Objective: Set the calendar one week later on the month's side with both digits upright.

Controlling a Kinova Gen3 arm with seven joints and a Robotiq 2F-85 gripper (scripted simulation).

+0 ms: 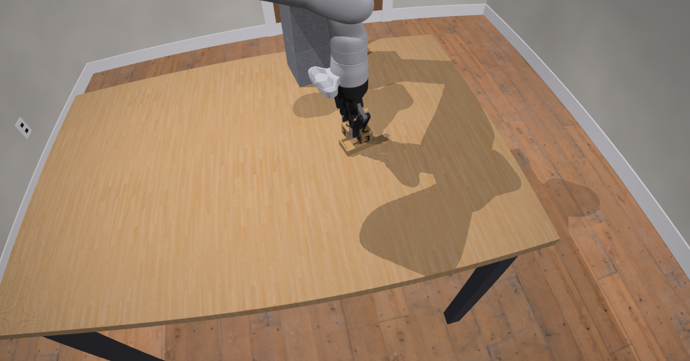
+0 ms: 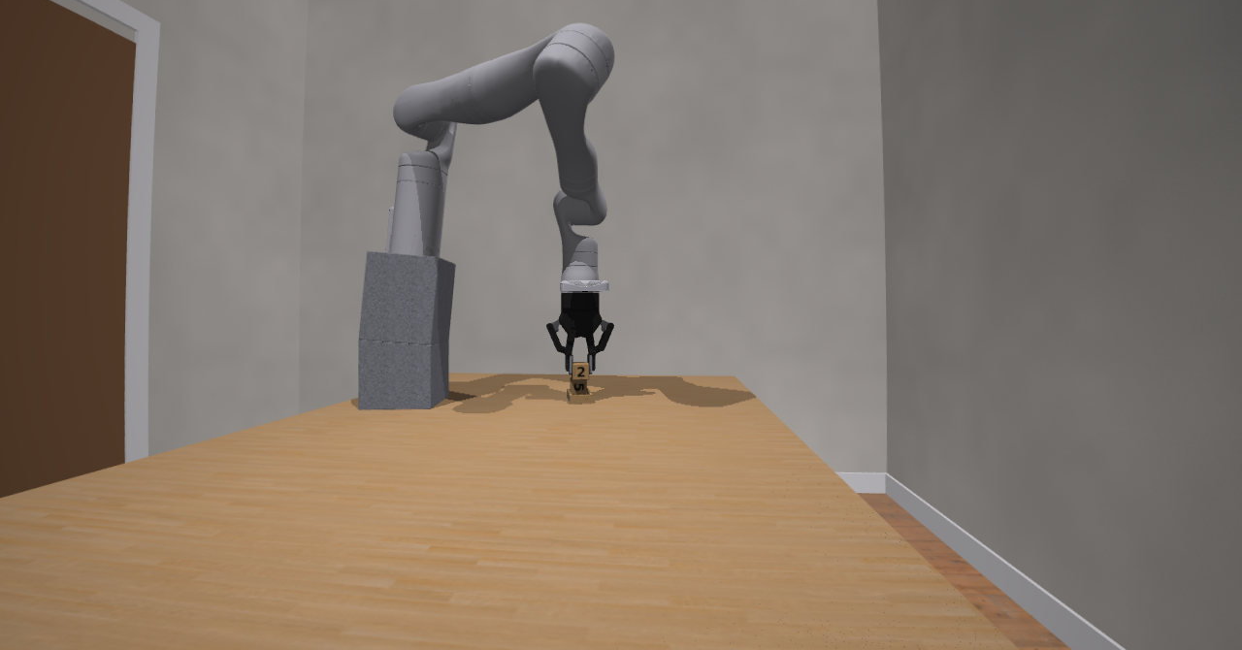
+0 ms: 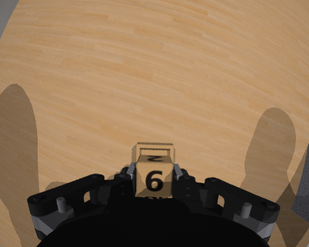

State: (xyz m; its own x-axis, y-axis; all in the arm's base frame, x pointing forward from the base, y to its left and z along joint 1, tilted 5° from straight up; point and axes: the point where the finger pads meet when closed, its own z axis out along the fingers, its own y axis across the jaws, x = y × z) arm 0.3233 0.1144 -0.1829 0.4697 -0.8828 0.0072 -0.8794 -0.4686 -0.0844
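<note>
Right now my hand is 6 cm above the wooden tray, 1 cm to the right of it and 1 cm past it.
</note>
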